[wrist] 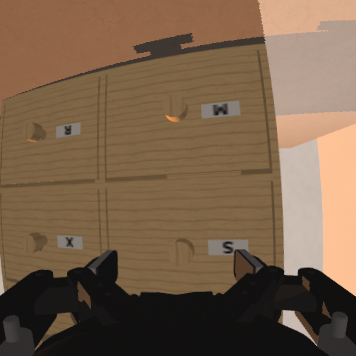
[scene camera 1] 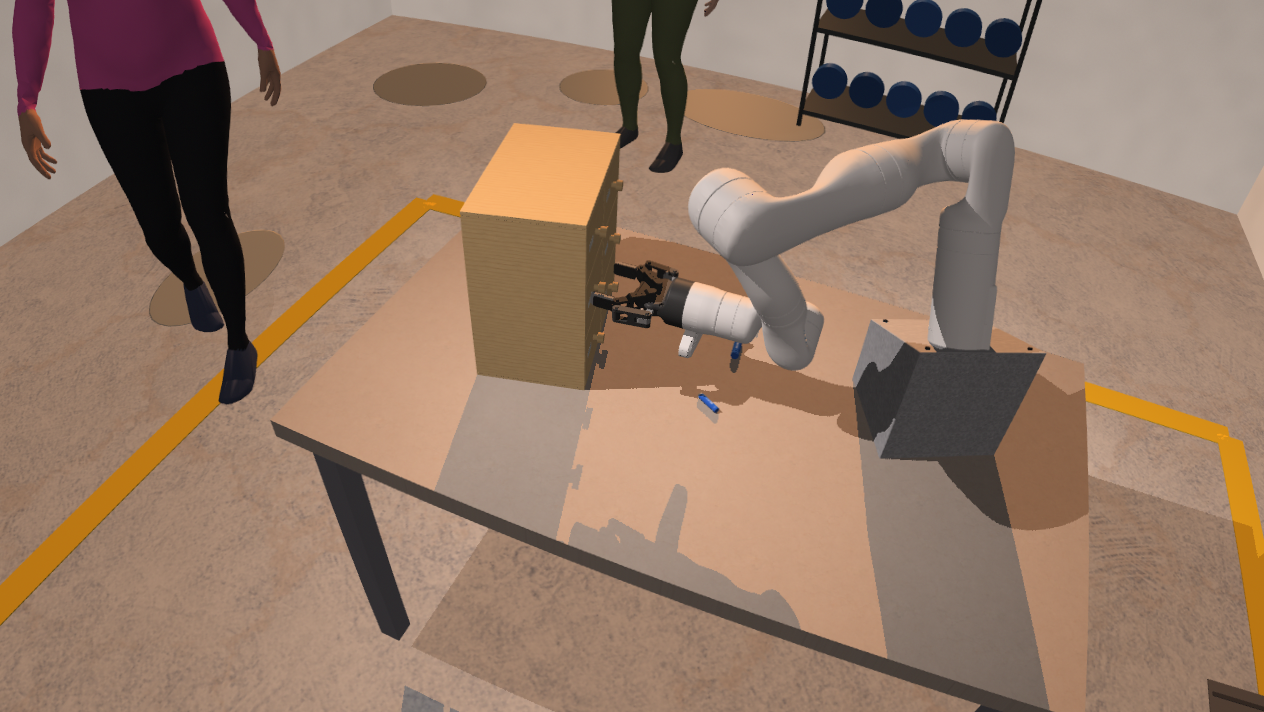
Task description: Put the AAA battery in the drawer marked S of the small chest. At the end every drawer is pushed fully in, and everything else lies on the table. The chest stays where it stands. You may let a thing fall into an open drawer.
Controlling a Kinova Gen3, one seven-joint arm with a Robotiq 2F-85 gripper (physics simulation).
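Places are measured from the arm's base along level axes (x right, y ahead, z up), in metres.
Where they show: gripper, fingertip midpoint: point(wrist: 175, 263) point(scene camera 1: 603, 282); arm's base, link origin: point(scene camera 1: 957, 342).
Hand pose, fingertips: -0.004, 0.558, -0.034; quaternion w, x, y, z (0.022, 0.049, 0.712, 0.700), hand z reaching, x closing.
Note:
Things, the pixels of their top centre, and the offset from my fingertips, as dx, dy, dz. "*": a spot on its surface instead. Level surfaces: height alone.
- small wooden chest, top centre: point(scene camera 1: 546, 168) +0.053, +0.115, +0.157
- table, surface height: dz -0.170
- drawer S, top centre: point(wrist: 198, 267) -0.017, +0.095, +0.040
- round knob, surface spot: point(wrist: 184, 251) * -0.007, -0.005, -0.010
- blue battery-like cylinder, top centre: point(scene camera 1: 708, 400) -0.045, -0.200, -0.160
- blue object, top centre: point(scene camera 1: 737, 344) +0.105, -0.220, -0.156
- drawer R, top centre: point(wrist: 90, 183) +0.125, +0.113, -0.067
- drawer X, top centre: point(wrist: 94, 261) +0.125, +0.113, +0.040
The small wooden chest point(scene camera 1: 530, 300) stands upright on the table point(scene camera 1: 751, 495). In the wrist view, the front of drawer S point(wrist: 150, 215) is at lower right, with its label point(wrist: 228, 247) and round knob point(wrist: 184, 251); it looks flush with its neighbours. My gripper point(scene camera 1: 606, 284) point(wrist: 175, 263) is open and empty, close before the chest front. The knob appears between the fingertips in the wrist view; whether they reach around it is unclear. One blue battery-like cylinder point(scene camera 1: 709, 403) lies on the table and another blue object point(scene camera 1: 735, 351) is near the wrist. I cannot tell which is the AAA battery.
In the wrist view, drawer M point(wrist: 145, 145) is above drawer S, drawer R point(wrist: 50, 155) is at upper left and drawer X point(wrist: 55, 212) at lower left, all looking shut. The robot's base block point(scene camera 1: 964, 406) stands on the right part of the table. Two people stand beyond the table.

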